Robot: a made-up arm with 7 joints.
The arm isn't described. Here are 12 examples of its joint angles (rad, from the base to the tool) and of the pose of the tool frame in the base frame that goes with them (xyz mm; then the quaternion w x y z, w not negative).
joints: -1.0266 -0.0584 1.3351 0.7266 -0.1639 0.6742 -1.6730
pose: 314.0 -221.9 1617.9 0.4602 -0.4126 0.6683 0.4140
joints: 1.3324 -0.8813 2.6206 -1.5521 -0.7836 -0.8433 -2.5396
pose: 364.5 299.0 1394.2 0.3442 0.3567 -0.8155 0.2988
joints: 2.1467 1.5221 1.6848 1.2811 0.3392 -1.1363 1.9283
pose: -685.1 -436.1 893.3 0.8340 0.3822 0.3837 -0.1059
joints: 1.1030 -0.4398 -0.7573 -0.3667 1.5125 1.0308 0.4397
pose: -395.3 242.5 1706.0 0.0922 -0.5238 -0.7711 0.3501
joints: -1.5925 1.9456 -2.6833 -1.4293 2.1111 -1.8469 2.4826
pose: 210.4 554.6 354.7 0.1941 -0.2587 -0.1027 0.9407
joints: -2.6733 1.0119 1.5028 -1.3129 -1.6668 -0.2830 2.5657
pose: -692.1 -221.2 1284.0 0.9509 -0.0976 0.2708 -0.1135
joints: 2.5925 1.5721 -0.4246 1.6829 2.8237 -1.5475 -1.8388
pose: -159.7 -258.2 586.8 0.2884 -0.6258 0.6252 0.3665
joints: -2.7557 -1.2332 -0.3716 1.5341 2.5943 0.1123 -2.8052
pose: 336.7 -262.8 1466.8 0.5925 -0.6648 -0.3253 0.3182
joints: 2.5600 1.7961 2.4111 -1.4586 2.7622 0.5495 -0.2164
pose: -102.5 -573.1 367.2 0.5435 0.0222 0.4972 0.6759
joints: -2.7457 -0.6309 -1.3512 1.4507 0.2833 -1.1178 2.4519
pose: 179.2 -468.9 1469.5 0.7526 -0.3350 0.5335 0.1915
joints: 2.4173 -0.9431 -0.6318 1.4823 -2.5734 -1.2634 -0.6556
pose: 140.0 24.8 1340.9 0.8994 0.1935 0.2329 -0.3152
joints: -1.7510 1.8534 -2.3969 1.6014 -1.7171 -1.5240 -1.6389
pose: -455.2 353.4 731.7 0.5825 -0.2587 -0.6610 -0.3960
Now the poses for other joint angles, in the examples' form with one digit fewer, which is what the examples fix.
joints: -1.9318 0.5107 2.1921 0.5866 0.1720 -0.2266 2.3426
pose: 59 334 1758 0.355 -0.645 -0.164 0.656
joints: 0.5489 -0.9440 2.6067 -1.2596 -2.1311 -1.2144 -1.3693
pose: -275 614 1436 0.242 -0.630 0.128 -0.726
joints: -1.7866 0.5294 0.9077 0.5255 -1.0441 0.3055 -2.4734
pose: 104 659 1528 0.048 0.380 0.063 -0.922
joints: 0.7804 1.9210 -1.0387 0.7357 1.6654 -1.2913 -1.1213
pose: 697 -292 549 0.365 -0.669 0.647 0.013
